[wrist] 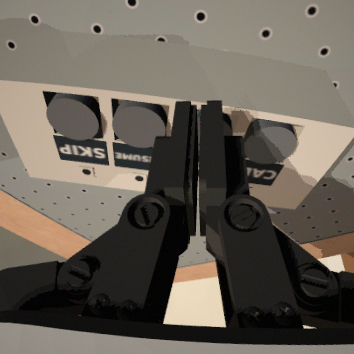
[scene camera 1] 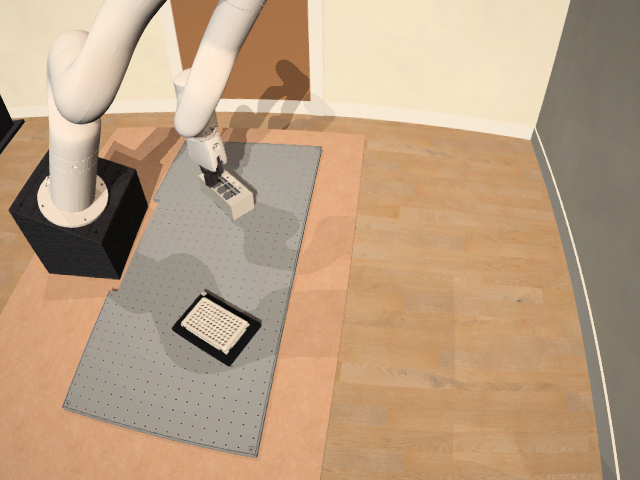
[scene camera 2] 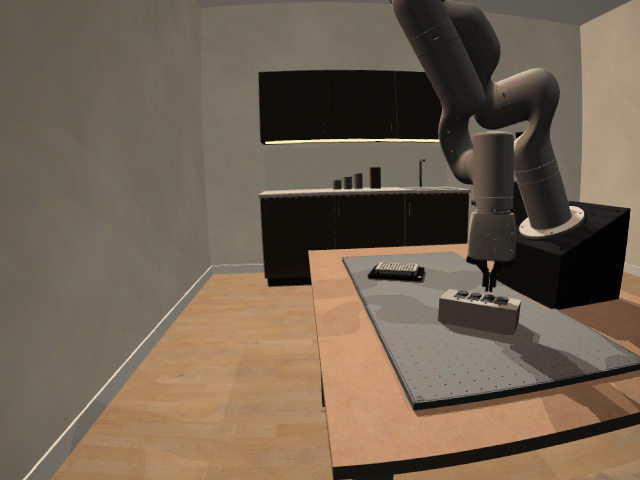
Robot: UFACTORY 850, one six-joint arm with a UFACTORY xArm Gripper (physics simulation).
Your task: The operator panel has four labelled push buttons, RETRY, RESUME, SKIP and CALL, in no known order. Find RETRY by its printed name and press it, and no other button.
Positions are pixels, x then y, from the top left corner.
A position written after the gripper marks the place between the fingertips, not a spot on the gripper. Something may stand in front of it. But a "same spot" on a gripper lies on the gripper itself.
gripper: wrist; scene camera 1 212,183; scene camera 2
same spot on operator panel: [scene camera 1: 242,201] = [scene camera 2: 444,293]
same spot on gripper: [scene camera 2: 482,265] = [wrist: 153,290]
